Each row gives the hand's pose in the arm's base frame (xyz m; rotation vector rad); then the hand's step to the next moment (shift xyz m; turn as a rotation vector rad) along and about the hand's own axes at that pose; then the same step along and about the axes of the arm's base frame.
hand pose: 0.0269 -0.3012 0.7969 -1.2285 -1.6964 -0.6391
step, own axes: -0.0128 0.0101 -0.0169 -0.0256 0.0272 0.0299
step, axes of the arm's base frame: 0.0167 -0.0158 -0.0049 0.0161 0.0229 -0.0388
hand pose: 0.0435 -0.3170 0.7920 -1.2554 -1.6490 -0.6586
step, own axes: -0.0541 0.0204 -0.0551 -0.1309 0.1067 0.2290
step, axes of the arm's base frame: 0.0408 -0.0629 -0.0276 0.0256 0.1697 -0.2270
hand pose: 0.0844 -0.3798 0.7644 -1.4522 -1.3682 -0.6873
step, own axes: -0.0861 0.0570 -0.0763 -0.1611 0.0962 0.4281
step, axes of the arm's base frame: 0.0535 -0.0965 -0.0656 -0.0338 0.3376 -0.3215
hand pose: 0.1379 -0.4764 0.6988 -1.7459 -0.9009 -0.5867
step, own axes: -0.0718 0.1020 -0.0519 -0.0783 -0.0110 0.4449
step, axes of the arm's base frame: 0.0405 -0.0881 -0.0941 -0.0707 0.3969 -0.2042
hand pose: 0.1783 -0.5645 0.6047 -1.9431 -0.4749 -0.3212
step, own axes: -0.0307 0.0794 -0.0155 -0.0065 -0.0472 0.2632
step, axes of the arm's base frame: 0.0097 -0.0484 -0.0711 -0.0255 0.2567 -0.0708
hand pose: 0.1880 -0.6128 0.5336 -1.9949 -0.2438 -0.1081
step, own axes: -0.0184 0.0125 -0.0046 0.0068 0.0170 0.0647
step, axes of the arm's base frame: -0.0150 -0.0115 -0.0125 0.0082 0.0525 -0.0412
